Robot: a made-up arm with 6 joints.
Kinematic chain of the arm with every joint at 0, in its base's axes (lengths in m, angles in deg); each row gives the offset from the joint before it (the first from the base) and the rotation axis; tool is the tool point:
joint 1: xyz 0 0 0.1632 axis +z
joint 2: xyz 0 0.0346 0 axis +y
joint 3: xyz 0 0 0.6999 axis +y
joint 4: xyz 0 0 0.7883 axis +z
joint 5: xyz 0 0 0 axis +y
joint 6: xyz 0 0 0.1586 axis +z
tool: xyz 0 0 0
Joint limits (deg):
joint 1: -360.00..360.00
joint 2: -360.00..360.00
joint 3: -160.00..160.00
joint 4: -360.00..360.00
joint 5: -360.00..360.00
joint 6: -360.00..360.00
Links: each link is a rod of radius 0.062 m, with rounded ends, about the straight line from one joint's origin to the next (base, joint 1, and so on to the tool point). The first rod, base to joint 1, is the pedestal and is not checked.
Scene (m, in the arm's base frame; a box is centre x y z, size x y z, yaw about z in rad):
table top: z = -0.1
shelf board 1: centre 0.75 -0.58 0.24 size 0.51 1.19 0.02 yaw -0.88
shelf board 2: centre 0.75 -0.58 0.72 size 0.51 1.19 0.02 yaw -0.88
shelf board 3: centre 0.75 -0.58 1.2 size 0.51 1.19 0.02 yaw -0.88
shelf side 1: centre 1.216 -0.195 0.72 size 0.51 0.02 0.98 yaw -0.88
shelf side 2: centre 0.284 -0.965 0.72 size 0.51 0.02 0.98 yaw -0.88
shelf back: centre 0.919 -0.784 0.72 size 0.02 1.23 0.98 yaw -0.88
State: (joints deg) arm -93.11 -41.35 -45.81 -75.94 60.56 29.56
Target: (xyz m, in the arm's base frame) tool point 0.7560 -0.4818 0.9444
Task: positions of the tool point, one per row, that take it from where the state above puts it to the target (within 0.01 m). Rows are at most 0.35 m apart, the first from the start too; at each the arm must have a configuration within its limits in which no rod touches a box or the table.
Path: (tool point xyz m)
1: 0.2589 1.2393 0.8435
2: 0.5018 1.0868 0.9148
3: 0.6886 0.8878 0.9784
4: 0.8112 0.6607 1.0346
5: 0.8672 0.4243 1.0832
6: 0.9313 0.1917 1.0502
7: 0.9331 -0.0479 1.0163
8: 0.8732 -0.2778 0.9810
9: 0.7561 -0.4818 0.9444

